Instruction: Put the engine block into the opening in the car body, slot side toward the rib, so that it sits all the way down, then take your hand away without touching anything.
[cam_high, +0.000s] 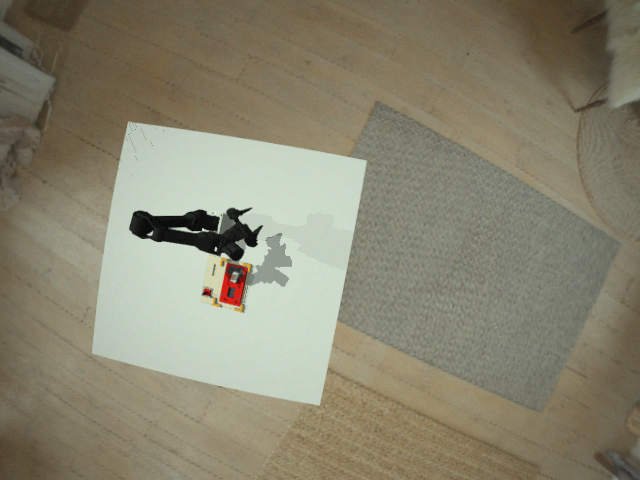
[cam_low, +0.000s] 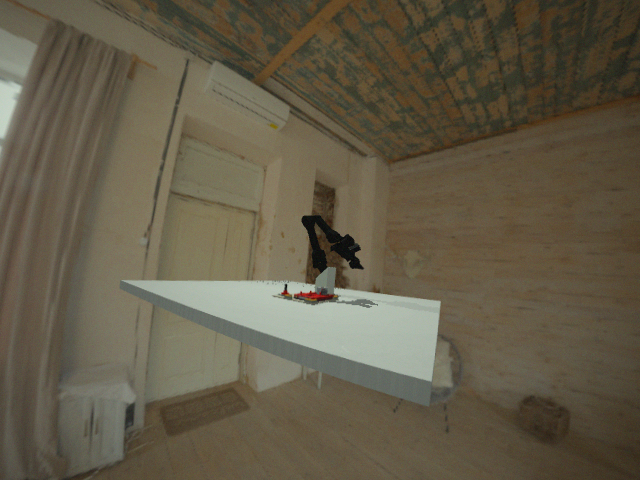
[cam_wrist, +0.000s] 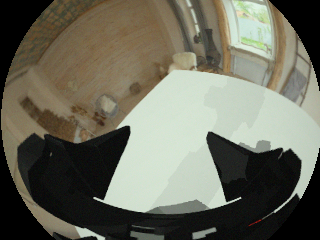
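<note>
My gripper tip is 31 cm short of the grey engine block, 7 cm to the left of it and 15 cm above it.
</note>
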